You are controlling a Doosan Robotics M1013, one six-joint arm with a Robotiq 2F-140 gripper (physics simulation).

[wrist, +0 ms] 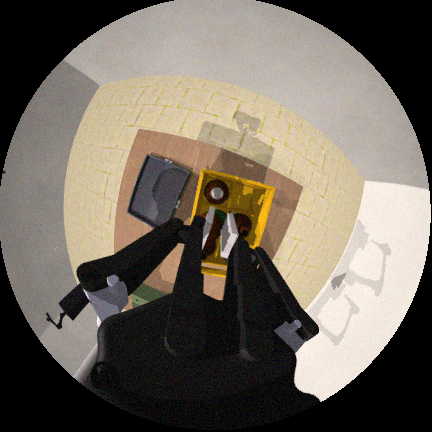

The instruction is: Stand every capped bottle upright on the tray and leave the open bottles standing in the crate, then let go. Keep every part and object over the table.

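Frame: origin at the arm's base, x back, y up, z left, level; metres.
Where they show: gripper, between the fingertips: (217, 218).
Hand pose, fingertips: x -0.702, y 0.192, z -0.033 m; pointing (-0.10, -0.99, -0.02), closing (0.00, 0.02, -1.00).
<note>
Each offset is from my fingertips to the top centre of the thing. "spot": to the spot under its first point. Level surfaces: height alone.
The yellow crate {dx +0.050, dy -0.115, dz -0.047 m} (235, 197) stands near the middle of the view. A brown bottle {dx -0.031, dy -0.127, dz +0.010 m} (216, 192) with a pale round top stands in its upper left part. Another brown bottle {dx +0.038, dy -0.127, dz -0.095 m} (244, 223) shows at the right, partly behind a finger. My gripper (217, 218) is over the crate, its fingers a narrow gap apart and holding nothing. Brown and green shapes show below and between the fingers, partly hidden; I cannot tell their posture. The dark grey tray {spot: dx +0.042, dy -0.285, dz +0.257 m} (149, 187) lies left of the crate, with a shadow across it and no bottle visible on it.
The brown table {dy -0.290 m} (131, 172) ends beyond the crate and tray, with pale tiled floor (95, 150) around it. A green object (145, 296) shows at the lower left, partly behind the gripper body. The crate's near side is partly hidden by the fingers.
</note>
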